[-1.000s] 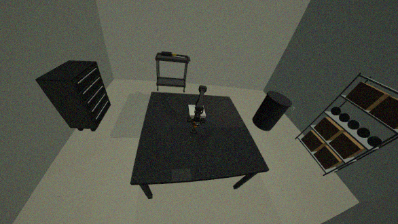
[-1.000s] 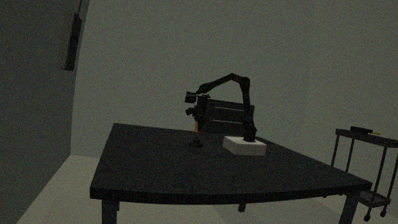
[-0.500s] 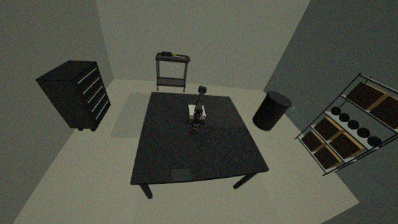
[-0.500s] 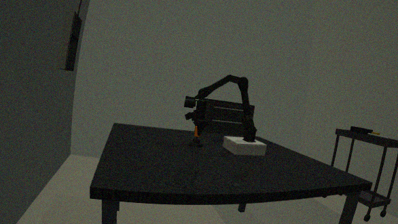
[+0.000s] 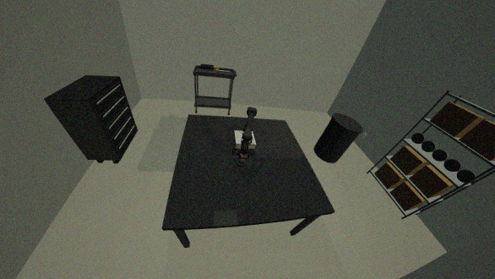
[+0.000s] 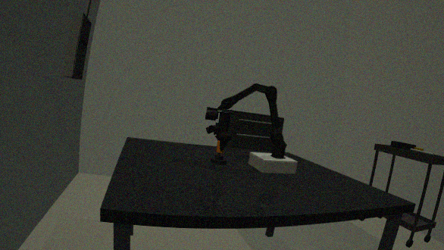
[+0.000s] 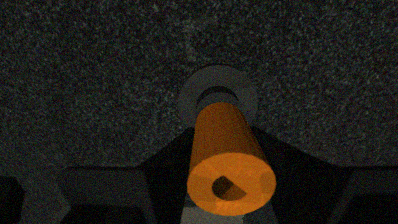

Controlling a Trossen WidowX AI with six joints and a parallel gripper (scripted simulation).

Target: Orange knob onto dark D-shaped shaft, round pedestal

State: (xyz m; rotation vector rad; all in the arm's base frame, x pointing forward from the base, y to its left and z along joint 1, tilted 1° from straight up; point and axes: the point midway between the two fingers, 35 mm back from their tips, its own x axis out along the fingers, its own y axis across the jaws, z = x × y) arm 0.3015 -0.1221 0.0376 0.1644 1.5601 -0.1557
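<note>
My gripper tip is now 2 cm below the orange knob. Round my gripper tip: round pedestal: 4 cm below.
</note>
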